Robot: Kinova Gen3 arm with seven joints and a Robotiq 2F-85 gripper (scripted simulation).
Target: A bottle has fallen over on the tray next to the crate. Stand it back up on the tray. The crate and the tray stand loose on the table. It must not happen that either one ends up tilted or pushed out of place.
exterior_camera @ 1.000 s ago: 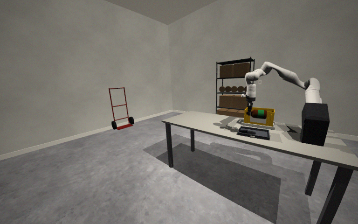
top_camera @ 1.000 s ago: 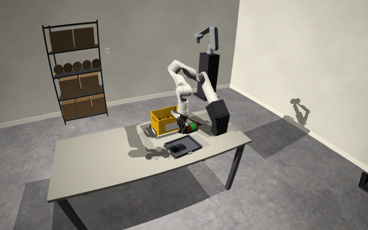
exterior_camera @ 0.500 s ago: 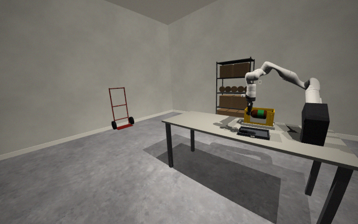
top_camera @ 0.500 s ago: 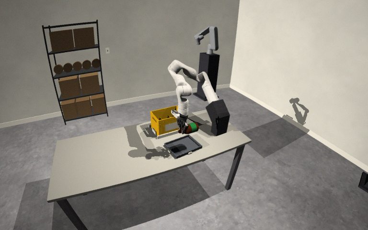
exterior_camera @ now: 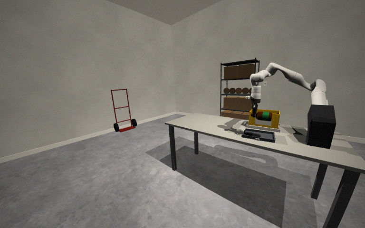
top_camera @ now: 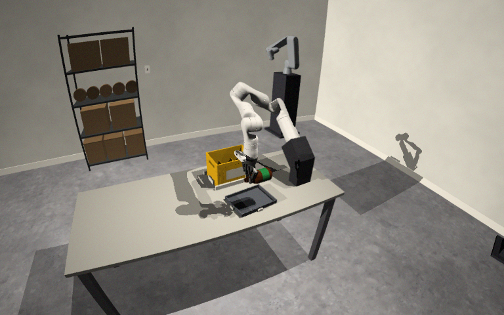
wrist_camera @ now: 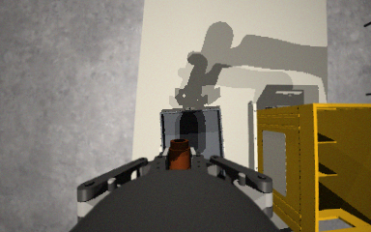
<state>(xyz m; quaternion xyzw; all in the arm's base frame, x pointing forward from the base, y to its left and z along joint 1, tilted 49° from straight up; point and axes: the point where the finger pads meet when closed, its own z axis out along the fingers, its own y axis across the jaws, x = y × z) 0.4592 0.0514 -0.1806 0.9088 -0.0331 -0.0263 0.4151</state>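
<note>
My gripper is now 50 mm past the bottle. Round my hand: yellow crate: 330 mm to the right, 120 mm below, 70 mm behind; then tray: 190 mm below, 50 mm behind, 40 mm to the right.
</note>
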